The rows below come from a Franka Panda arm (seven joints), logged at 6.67 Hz.
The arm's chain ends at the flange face. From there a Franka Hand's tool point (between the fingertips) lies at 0.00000 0.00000 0.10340 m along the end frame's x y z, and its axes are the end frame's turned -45 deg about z.
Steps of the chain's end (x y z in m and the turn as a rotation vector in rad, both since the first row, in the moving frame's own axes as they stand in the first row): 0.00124 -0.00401 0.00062 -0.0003 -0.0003 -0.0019; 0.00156 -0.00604 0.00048 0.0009 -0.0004 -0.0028; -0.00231 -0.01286 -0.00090 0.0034 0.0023 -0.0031; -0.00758 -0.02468 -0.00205 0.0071 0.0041 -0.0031; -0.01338 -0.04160 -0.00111 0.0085 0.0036 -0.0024; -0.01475 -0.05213 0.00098 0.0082 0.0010 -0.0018; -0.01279 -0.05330 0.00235 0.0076 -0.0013 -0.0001; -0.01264 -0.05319 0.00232 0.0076 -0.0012 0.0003; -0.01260 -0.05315 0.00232 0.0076 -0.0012 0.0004
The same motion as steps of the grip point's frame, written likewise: 0.00367 -0.00196 0.00062 0.0000 -0.0004 -0.0019; 0.00541 -0.00326 0.00048 0.0009 0.0004 -0.0028; 0.00788 -0.01081 -0.00090 0.0008 0.0040 -0.0031; 0.01291 -0.02303 -0.00205 0.0021 0.0079 -0.0031; 0.02084 -0.03924 -0.00111 0.0035 0.0086 -0.0024; 0.02710 -0.04782 0.00098 0.0051 0.0065 -0.0018; 0.02911 -0.04738 0.00235 0.0063 0.0045 -0.0001; 0.02914 -0.04719 0.00232 0.0062 0.0045 0.0003; 0.02914 -0.04714 0.00232 0.0062 0.0045 0.0004
